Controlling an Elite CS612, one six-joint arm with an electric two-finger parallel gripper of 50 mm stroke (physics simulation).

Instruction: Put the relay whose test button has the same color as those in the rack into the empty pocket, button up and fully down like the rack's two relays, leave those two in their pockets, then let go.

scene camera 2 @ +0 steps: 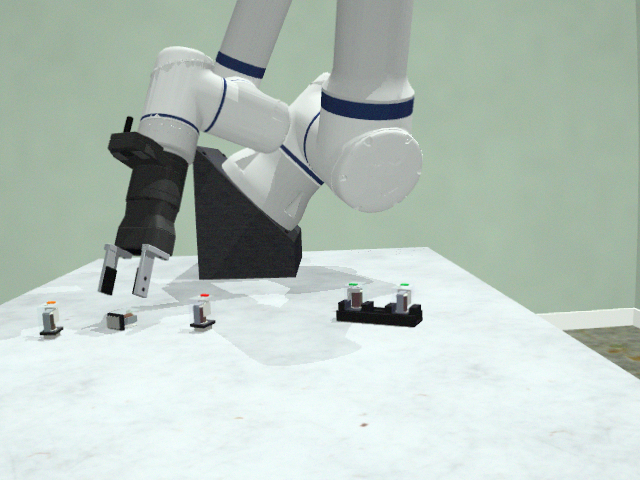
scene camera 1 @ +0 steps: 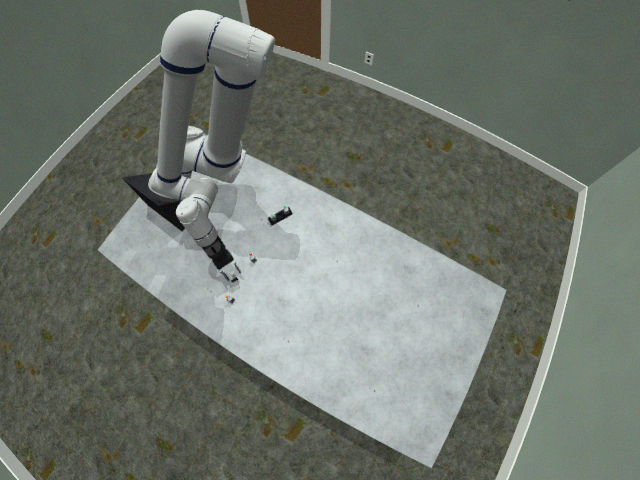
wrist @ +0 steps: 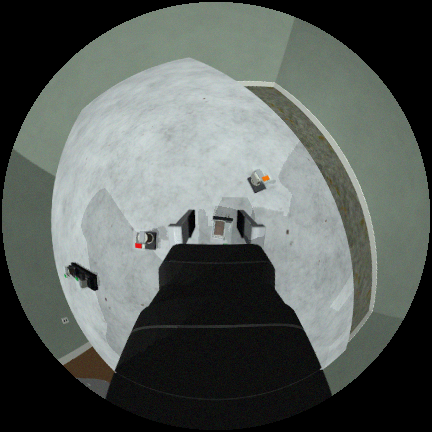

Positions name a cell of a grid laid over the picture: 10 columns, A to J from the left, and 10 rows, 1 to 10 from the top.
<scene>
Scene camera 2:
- my gripper: B7
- orange-button relay: A7
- red-button relay: D7
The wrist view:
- my gripper: E6
</scene>
